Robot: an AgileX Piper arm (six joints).
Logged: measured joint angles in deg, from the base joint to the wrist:
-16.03 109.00 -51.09 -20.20 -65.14 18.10
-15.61 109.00 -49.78 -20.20 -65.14 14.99
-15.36 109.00 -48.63 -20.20 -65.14 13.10
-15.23 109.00 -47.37 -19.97 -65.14 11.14
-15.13 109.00 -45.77 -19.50 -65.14 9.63
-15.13 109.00 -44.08 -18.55 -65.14 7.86
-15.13 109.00 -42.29 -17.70 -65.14 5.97
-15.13 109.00 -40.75 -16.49 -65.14 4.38
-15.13 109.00 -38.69 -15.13 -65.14 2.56
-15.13 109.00 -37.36 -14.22 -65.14 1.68
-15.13 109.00 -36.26 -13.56 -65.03 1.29
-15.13 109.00 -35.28 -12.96 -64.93 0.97
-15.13 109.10 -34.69 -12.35 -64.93 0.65
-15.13 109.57 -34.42 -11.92 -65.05 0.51
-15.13 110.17 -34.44 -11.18 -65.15 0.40
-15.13 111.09 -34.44 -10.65 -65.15 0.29
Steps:
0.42 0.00 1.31 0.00 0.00 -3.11
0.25 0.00 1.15 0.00 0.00 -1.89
0.13 0.00 1.26 0.23 0.00 -1.96
0.10 0.00 1.60 0.47 0.00 -1.51
0.00 0.00 1.69 0.95 0.00 -1.77
0.00 0.00 1.79 0.85 0.00 -1.89
0.00 0.00 1.54 1.21 0.00 -1.59
0.00 0.00 2.06 1.36 0.00 -1.82
0.00 0.00 1.33 0.91 0.00 -0.88
0.00 0.00 1.10 0.66 0.11 -0.39
0.00 0.00 0.98 0.60 0.10 -0.32
0.00 0.10 0.59 0.61 0.00 -0.32
0.00 0.47 0.27 0.43 -0.12 -0.14
0.00 0.60 -0.02 0.74 -0.10 -0.11
0.00 0.92 0.00 0.53 0.00 -0.11

